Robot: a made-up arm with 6 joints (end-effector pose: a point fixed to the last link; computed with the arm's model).
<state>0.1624 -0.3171 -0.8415 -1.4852 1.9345 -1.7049</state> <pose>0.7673 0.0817 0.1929 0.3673 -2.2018 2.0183</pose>
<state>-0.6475 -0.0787 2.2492 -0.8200 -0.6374 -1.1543</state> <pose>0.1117 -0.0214 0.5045 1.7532 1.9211 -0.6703</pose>
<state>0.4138 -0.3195 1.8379 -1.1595 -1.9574 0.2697</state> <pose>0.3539 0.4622 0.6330 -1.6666 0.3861 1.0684</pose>
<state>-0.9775 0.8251 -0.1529 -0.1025 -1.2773 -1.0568</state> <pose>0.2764 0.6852 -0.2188 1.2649 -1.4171 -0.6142</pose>
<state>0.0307 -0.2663 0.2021 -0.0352 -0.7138 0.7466</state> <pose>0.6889 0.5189 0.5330 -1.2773 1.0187 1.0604</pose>
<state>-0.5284 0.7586 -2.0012 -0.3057 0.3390 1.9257</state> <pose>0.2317 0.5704 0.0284 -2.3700 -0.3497 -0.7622</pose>
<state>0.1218 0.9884 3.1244 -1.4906 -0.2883 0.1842</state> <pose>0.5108 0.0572 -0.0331 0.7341 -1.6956 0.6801</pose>
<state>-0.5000 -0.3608 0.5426 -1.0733 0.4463 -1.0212</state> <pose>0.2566 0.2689 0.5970 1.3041 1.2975 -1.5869</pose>
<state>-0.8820 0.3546 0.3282 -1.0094 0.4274 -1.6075</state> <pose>0.0909 0.4563 0.4942 0.2926 0.6682 -1.0031</pose>
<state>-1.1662 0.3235 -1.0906 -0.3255 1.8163 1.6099</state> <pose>0.2180 0.2722 0.6328 -1.1612 -0.0212 0.7573</pose>
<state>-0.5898 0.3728 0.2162 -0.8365 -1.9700 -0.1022</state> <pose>0.2108 0.5635 -0.2126 2.1043 -0.8871 0.1070</pose>
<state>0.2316 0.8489 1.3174 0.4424 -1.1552 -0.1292</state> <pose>0.7089 0.7311 0.4769 0.2821 0.2218 -3.0502</pose>
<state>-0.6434 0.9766 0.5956 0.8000 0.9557 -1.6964</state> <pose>0.4575 0.2486 0.4638 1.1535 2.1962 -1.5422</pose>
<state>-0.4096 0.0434 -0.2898 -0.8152 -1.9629 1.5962</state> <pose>0.2994 0.4889 -0.2250 2.8511 0.0685 1.0963</pose>
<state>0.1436 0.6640 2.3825 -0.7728 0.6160 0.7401</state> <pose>0.6247 0.3943 -0.0408 1.8712 -1.2219 1.2057</pose>
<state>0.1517 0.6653 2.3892 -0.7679 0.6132 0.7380</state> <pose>0.6220 0.3955 -0.0443 1.8812 -1.2159 1.1897</pose>
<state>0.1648 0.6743 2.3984 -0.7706 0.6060 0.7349</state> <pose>0.6188 0.3973 -0.0482 1.8930 -1.2127 1.1721</pose>
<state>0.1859 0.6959 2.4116 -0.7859 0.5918 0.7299</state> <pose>0.6146 0.4000 -0.0528 1.9077 -1.2145 1.1513</pose>
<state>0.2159 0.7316 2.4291 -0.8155 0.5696 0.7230</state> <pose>0.6093 0.4035 -0.0581 1.9247 -1.2219 1.1263</pose>
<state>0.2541 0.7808 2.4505 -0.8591 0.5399 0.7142</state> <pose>0.6026 0.4072 -0.0639 1.9431 -1.2355 1.0958</pose>
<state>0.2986 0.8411 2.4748 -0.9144 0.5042 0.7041</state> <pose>0.5946 0.4107 -0.0701 1.9616 -1.2539 1.0591</pose>
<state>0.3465 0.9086 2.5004 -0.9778 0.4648 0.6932</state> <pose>0.5853 0.4134 -0.0764 1.9780 -1.2757 1.0167</pose>
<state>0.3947 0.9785 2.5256 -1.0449 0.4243 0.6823</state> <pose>0.5754 0.4146 -0.0825 1.9908 -1.2986 0.9706</pose>
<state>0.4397 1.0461 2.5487 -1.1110 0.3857 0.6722</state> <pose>0.5654 0.4144 -0.0881 1.9993 -1.3206 0.9243</pose>
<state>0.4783 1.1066 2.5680 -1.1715 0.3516 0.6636</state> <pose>0.5563 0.4129 -0.0927 2.0032 -1.3402 0.8827</pose>
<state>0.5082 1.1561 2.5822 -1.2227 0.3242 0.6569</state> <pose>0.5492 0.4108 -0.0961 2.0030 -1.3574 0.8497</pose>
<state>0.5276 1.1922 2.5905 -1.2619 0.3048 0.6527</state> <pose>0.5447 0.4084 -0.0979 1.9999 -1.3720 0.8291</pose>
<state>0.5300 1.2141 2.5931 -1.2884 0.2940 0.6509</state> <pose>0.5445 0.4057 -0.0967 1.9922 -1.3870 0.8291</pose>
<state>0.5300 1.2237 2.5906 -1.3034 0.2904 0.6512</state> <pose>0.5455 0.4041 -0.0952 1.9862 -1.3984 0.8332</pose>
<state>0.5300 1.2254 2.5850 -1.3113 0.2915 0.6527</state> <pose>0.5469 0.4033 -0.0939 1.9818 -1.4076 0.8377</pose>
